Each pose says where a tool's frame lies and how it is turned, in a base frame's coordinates. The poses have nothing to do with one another.
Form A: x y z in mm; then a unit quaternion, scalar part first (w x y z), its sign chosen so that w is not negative.
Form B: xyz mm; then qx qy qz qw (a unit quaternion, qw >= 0). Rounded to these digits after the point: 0 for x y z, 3 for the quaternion.
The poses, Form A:
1: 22, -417, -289, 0.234, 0.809, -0.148, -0.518
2: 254, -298, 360, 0.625, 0.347, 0.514, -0.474
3: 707, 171, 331, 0.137, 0.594, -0.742, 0.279
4: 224, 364, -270, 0.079, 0.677, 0.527, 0.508
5: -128, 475, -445, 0.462, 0.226, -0.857, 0.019
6: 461, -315, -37, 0.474, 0.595, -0.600, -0.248
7: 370, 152, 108, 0.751, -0.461, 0.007, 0.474
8: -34, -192, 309, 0.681, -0.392, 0.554, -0.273
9: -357, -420, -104, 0.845, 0.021, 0.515, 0.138
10: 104, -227, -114, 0.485, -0.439, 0.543, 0.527
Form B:
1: 22, -417, -289, 0.809, -0.148, -0.518, 0.234
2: 254, -298, 360, 0.347, 0.514, -0.474, 0.625
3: 707, 171, 331, 0.594, -0.742, 0.279, 0.137
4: 224, 364, -270, 0.677, 0.527, 0.508, 0.079
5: -128, 475, -445, 0.226, -0.857, 0.019, 0.462
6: 461, -315, -37, 0.595, -0.600, -0.248, 0.474
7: 370, 152, 108, -0.461, 0.007, 0.474, 0.751
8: -34, -192, 309, -0.392, 0.554, -0.273, 0.681
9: -357, -420, -104, 0.021, 0.515, 0.138, 0.845
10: 104, -227, -114, -0.439, 0.543, 0.527, 0.485
